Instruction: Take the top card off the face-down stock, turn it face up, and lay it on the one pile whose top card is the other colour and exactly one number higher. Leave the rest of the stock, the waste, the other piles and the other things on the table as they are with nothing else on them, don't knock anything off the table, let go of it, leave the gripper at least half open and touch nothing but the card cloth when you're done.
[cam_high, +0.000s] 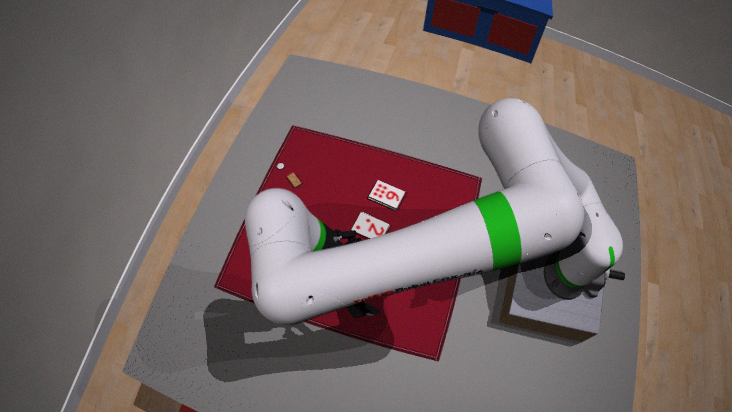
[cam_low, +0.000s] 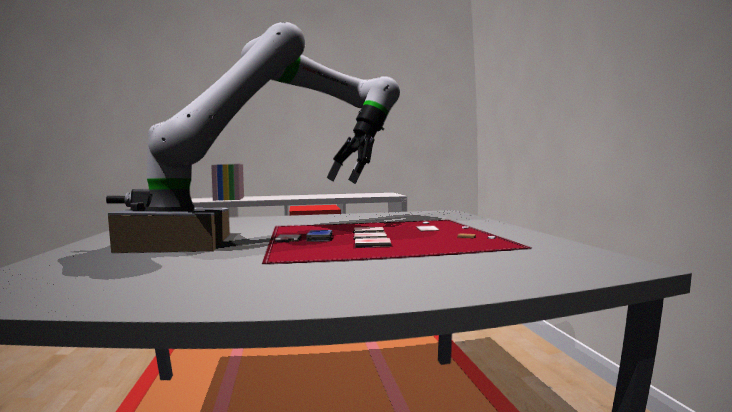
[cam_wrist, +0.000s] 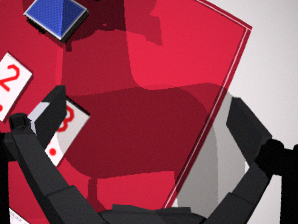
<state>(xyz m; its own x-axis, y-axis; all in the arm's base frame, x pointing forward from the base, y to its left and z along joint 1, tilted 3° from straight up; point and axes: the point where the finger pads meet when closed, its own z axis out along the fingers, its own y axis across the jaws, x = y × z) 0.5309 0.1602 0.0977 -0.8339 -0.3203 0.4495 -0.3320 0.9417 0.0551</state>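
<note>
Right now my hand is 10 cm past the black 5 card, 19 cm to the left of it and 15 cm above it. The rest, counted from my hand: red card cloth 8 cm ahead, 20 cm to the right, 18 cm below; then brown block 30 cm ahead, 32 cm to the right, 16 cm below.
</note>
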